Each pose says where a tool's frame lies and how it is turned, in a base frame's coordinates. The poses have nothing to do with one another.
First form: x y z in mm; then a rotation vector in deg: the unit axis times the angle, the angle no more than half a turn.
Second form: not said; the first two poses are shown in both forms.
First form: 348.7 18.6 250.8 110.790 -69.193 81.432
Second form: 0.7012 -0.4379 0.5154 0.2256 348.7 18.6 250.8
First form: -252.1 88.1 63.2 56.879 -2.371 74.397
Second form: 0.4429 -0.0185 0.5793 0.6840 -252.1 88.1 63.2
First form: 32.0 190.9 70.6 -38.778 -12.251 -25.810
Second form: -0.3285 -0.1038 -0.2187 0.9130 32.0 190.9 70.6
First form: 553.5 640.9 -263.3 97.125 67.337 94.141
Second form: 0.6225 0.4316 0.6033 0.2496 553.5 640.9 -263.3
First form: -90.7 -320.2 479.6 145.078 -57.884 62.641
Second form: 0.8576 -0.3422 0.3703 0.1020 -90.7 -320.2 479.6
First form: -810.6 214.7 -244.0 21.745 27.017 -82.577
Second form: 0.1710 0.2125 -0.6495 0.7098 -810.6 214.7 -244.0
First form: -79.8 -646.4 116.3 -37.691 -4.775 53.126
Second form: -0.3114 -0.0394 0.4389 0.8419 -79.8 -646.4 116.3
